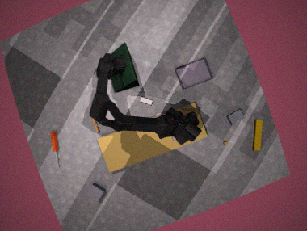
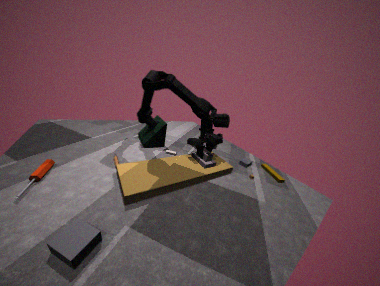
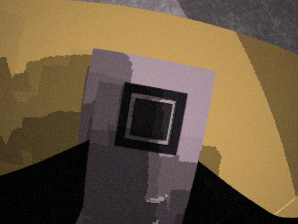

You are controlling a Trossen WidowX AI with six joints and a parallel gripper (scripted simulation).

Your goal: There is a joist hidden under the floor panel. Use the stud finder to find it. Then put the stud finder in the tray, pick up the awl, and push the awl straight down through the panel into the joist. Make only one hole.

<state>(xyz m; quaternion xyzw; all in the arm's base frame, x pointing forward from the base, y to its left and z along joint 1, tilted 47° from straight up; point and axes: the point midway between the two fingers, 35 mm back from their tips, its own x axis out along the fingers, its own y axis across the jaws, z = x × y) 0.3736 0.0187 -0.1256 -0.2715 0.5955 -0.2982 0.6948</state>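
The tray lies 210 mm to the left of my gripper tip, 210 mm behind it and 50 mm below it. The rest, counted from my gripper tip: tiny orange bit (200 mm to the left, 180 mm ahead, 60 mm below); then stud finder (20 mm above, 10 mm ahead); then white piece (190 mm behind, 70 mm to the right, 60 mm below).
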